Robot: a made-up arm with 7 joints.
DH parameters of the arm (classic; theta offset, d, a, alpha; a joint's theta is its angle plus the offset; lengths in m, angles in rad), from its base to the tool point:
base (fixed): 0 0 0 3.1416
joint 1: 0 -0.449 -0.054 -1.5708
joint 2: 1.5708 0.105 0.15 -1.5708
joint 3: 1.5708 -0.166 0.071 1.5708
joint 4: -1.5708 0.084 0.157 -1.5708
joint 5: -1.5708 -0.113 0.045 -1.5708
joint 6: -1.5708 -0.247 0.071 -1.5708
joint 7: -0.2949 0 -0.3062 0
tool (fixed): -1.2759 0.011 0 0
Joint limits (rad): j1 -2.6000..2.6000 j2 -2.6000..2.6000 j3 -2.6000..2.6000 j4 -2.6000..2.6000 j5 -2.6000..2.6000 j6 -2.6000..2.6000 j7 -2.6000..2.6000
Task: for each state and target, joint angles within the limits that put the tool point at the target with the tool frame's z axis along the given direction. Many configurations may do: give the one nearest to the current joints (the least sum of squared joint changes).
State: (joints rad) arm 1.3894 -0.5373 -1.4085 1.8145 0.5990 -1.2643 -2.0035
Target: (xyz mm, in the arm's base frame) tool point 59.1 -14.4 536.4 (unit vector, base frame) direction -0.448 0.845 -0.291
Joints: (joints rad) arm 1.7019 0.0266 -1.9669 1.6763 0.0774 -0.9046 -2.6000
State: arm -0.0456 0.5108 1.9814 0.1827 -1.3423 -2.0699 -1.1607
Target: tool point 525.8 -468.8 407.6 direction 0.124 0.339 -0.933
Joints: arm -0.1343 -0.1066 1.4324 0.4308 -1.8619 -2.2977 -1.2201
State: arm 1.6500 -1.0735 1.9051 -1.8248 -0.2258 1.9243 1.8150
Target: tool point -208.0 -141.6 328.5 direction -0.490 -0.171 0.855
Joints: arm 2.0746 -1.3840 1.7513 -1.2960 -0.5041 2.0941 1.0040
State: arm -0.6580 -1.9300 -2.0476 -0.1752 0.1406 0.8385 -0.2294
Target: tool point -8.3 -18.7 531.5 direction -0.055 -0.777 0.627
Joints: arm -0.7544 -2.2387 -2.0617 -0.0838 -0.1115 0.5228 -0.2038
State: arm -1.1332 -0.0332 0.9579 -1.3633 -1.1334 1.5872 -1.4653
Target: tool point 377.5 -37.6 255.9 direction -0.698 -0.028 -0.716
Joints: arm -0.9985 0.2308 0.9930 -1.8495 -1.3414 0.8609 -1.5289
